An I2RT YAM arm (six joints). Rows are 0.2 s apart.
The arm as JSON. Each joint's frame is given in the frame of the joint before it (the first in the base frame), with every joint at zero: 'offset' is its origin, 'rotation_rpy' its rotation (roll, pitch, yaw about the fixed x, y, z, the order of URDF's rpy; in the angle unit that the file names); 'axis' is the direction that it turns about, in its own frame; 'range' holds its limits. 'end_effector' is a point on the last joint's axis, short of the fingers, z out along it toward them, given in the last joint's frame.
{
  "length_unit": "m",
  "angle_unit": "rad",
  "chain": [
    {
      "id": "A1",
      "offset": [
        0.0,
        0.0,
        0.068
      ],
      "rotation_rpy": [
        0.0,
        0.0,
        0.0
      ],
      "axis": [
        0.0,
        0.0,
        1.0
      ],
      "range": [
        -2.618,
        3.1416
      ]
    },
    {
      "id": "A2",
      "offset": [
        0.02,
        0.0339,
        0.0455
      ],
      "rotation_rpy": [
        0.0,
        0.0,
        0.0
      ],
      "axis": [
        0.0,
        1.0,
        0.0
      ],
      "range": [
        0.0,
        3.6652
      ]
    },
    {
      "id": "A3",
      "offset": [
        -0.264,
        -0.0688,
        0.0
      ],
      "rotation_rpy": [
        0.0,
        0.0,
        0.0
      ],
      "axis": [
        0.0,
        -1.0,
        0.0
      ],
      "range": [
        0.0,
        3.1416
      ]
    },
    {
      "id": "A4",
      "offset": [
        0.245,
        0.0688,
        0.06
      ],
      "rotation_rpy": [
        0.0,
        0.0,
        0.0
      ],
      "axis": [
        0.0,
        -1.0,
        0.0
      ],
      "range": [
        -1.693,
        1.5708
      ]
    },
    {
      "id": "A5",
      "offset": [
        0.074,
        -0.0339,
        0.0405
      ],
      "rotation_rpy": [
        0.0,
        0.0,
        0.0
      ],
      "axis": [
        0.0,
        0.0,
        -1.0
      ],
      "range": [
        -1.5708,
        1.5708
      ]
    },
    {
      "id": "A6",
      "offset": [
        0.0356,
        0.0,
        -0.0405
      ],
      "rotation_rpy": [
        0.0,
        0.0,
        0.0
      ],
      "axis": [
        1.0,
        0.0,
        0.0
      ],
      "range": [
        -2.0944,
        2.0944
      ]
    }
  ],
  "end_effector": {
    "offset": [
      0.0,
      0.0,
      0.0
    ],
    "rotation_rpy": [
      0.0,
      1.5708,
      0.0
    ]
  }
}
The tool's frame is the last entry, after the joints.
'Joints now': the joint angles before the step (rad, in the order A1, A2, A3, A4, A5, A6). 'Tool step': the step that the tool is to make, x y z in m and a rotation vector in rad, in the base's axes. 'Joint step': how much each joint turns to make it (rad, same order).
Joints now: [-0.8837, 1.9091, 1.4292, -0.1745, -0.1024, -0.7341]
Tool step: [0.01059, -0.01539, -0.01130, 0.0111, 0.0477, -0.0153]
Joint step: [-0.0011, 0.0862, 0.0889, -0.0428, 0.0297, -0.0145]
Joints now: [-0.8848, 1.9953, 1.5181, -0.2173, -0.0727, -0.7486]
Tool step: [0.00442, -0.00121, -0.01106, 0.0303, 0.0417, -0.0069]
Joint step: [0.0072, 0.0339, 0.0213, -0.0373, 0.0191, -0.0004]
